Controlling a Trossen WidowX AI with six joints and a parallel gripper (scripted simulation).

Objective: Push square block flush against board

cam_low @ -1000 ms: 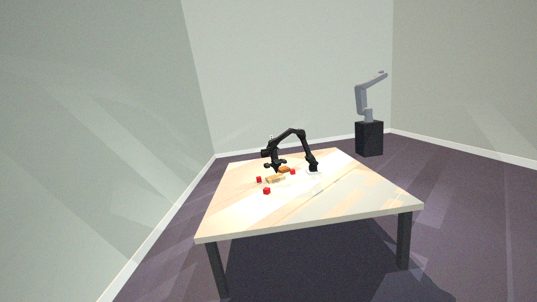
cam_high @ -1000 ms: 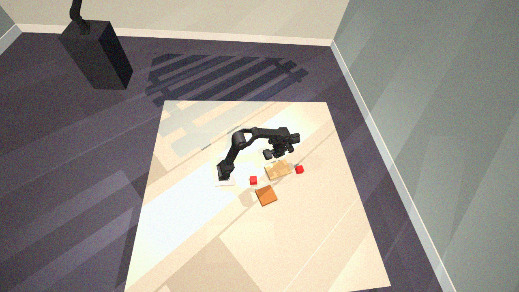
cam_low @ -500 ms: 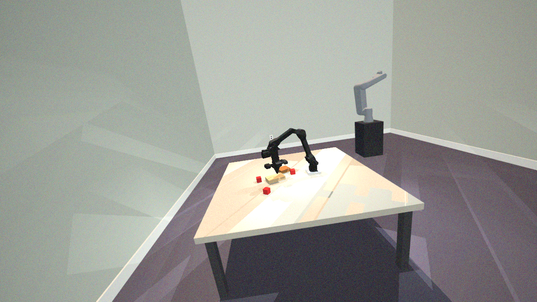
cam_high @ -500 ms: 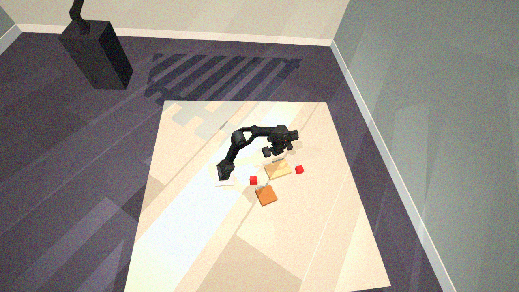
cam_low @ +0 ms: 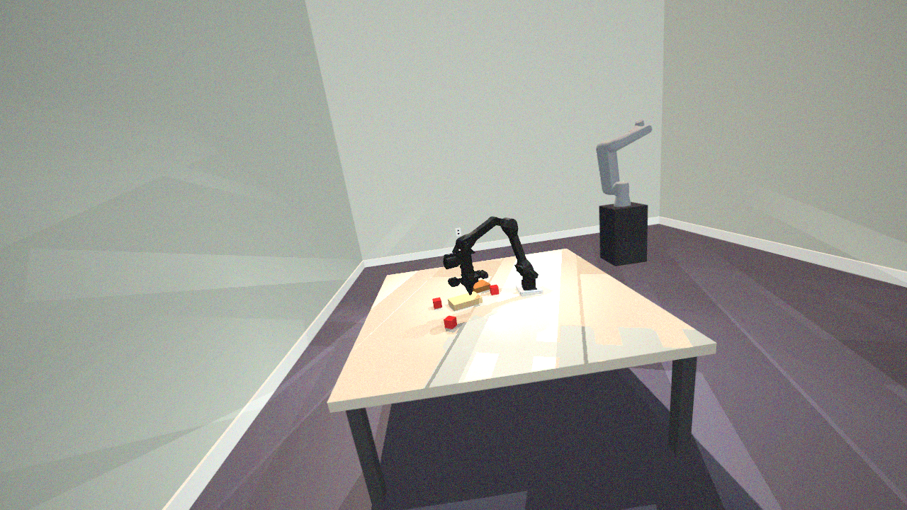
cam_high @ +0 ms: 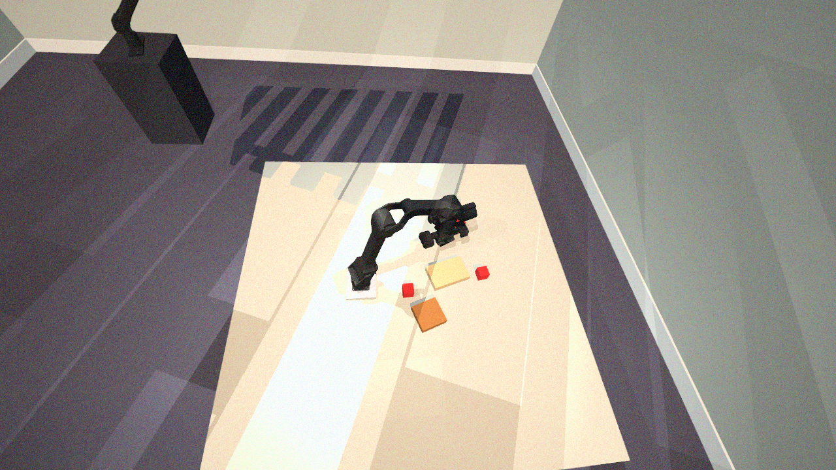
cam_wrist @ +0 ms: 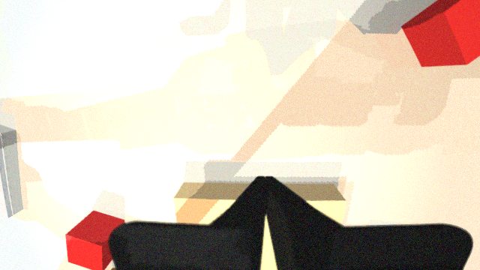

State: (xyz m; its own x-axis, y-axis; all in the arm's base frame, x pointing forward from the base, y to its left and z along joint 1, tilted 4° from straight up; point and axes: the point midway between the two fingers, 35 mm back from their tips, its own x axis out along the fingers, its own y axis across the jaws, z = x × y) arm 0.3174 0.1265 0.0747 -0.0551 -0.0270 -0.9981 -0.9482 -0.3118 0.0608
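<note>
The square block is 6 cm behind my gripper tip, 26 cm to the right of it and 6 cm below it. From my gripper tip the other things lie so: tan board (3 cm ahead, 9 cm to the right, 6 cm below).
</note>
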